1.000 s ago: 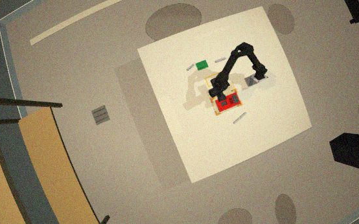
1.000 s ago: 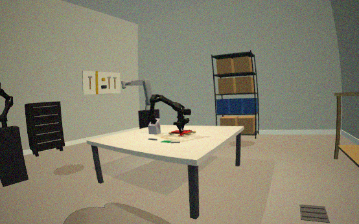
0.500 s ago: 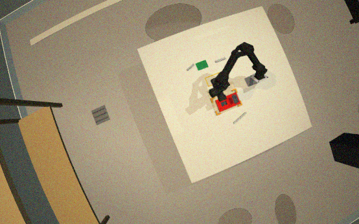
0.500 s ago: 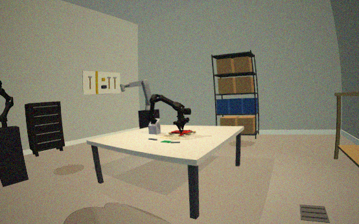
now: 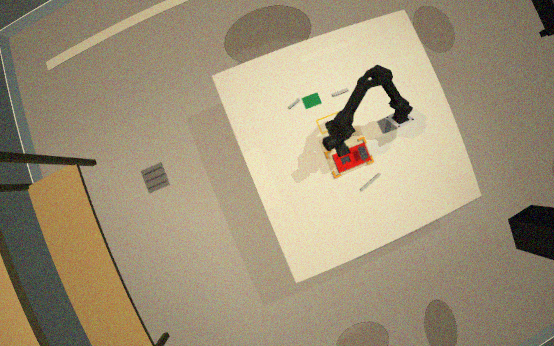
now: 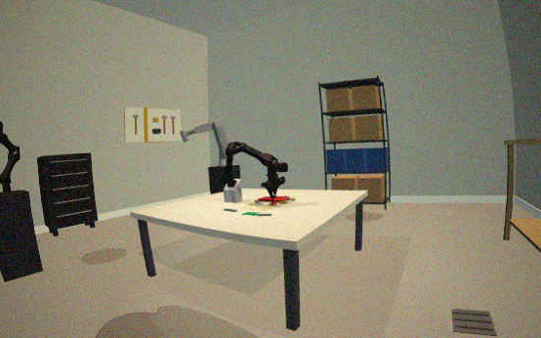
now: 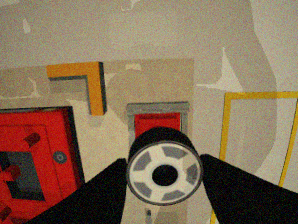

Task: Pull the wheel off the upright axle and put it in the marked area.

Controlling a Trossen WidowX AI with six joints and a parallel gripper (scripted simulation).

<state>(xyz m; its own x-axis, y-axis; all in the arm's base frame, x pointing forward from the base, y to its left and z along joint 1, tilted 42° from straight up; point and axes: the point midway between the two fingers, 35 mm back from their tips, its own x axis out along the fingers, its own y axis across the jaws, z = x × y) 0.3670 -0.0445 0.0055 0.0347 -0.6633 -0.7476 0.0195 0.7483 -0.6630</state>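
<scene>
My gripper tip is now 30 mm above the upright axle. The rest, counted from my gripper tip: wheel right at my gripper tip.
</scene>
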